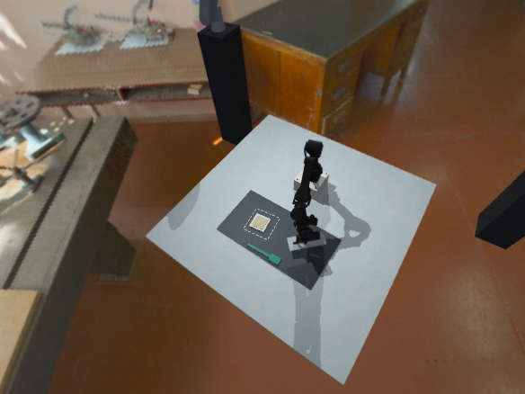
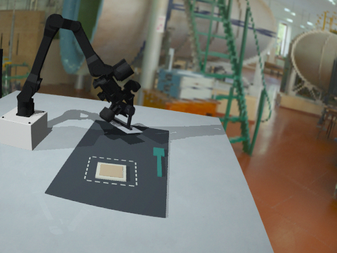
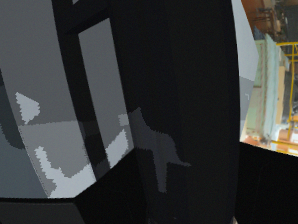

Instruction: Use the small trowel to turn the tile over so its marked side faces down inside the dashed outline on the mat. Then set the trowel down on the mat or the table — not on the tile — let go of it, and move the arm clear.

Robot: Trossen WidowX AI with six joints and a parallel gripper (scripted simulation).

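The black-handled float is 2 cm to the right of my gripper tip, 2 cm behind it and 1 cm below it. From my gripper tip the other things lie so: dark mat: 18 cm to the right, 12 cm below, 2 cm behind; teal trowel: 17 cm to the right, 12 cm ahead, 9 cm below; tile: 30 cm to the right, 9 cm below, 3 cm behind.
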